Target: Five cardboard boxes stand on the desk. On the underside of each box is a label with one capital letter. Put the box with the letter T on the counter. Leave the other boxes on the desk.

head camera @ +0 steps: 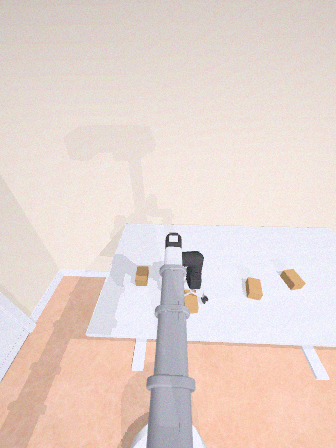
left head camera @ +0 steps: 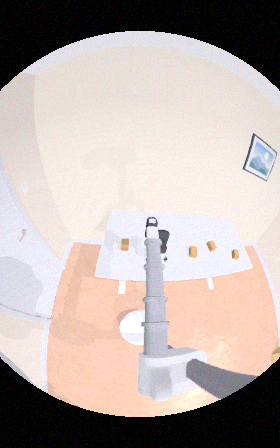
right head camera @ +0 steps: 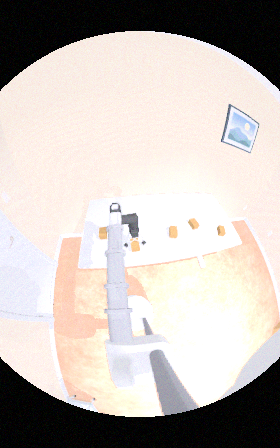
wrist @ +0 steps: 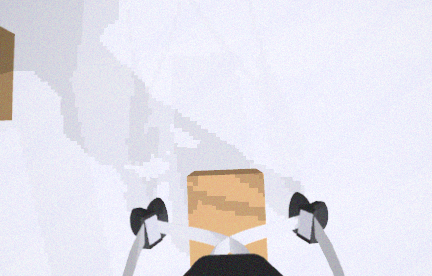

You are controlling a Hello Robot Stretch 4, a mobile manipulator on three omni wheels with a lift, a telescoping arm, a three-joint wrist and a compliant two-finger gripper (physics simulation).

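Frame: origin at the robot's base, x ahead, y right, z down, level; metres.
Seen in the pictures: gripper, fingertip midpoint: (head camera: 190,302) (right head camera: 134,244) (wrist: 227,211); robot's base at its link origin: (left head camera: 138,326) (right head camera: 134,311).
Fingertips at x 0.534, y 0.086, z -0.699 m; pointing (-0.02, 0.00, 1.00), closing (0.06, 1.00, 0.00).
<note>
Offsets run from my fingertips to a thing's top centre. Level surfaces: height alone.
One cardboard box {dz -0.044, dx -0.006, dy -0.001 m} (head camera: 191,304) (right head camera: 135,247) (wrist: 227,200) stands on the white desk {dz +0.006 m} (head camera: 225,320) (right head camera: 195,245) (wrist: 350,100), under my gripper (right head camera: 135,244) (wrist: 227,211). The gripper is open, one fingertip on each side of this box, with a gap on both sides. Another box {dz -0.044, dx +0.127, dy -0.252 m} (head camera: 142,276) (left head camera: 125,244) (right head camera: 103,233) (wrist: 6,85) stands to the left. Three boxes stand to the right: a nearer one {dz -0.044, dx +0.073, dy +0.323 m} (head camera: 254,288) (left head camera: 193,252) (right head camera: 173,232), an angled one {dz -0.044, dx +0.134, dy +0.545 m} (head camera: 293,279) (left head camera: 211,245) (right head camera: 193,223) and the rightmost {dz -0.044, dx +0.018, dy +0.823 m} (left head camera: 235,254) (right head camera: 221,230). No label shows. I cannot make out the counter.
My telescoping arm (head camera: 172,340) (left head camera: 155,285) (right head camera: 117,275) reaches over the desk's front edge and hides part of the desk. A wall stands behind the desk, with a framed picture (left head camera: 260,157) (right head camera: 240,129) at the right. A white door (left head camera: 17,250) is at the left.
</note>
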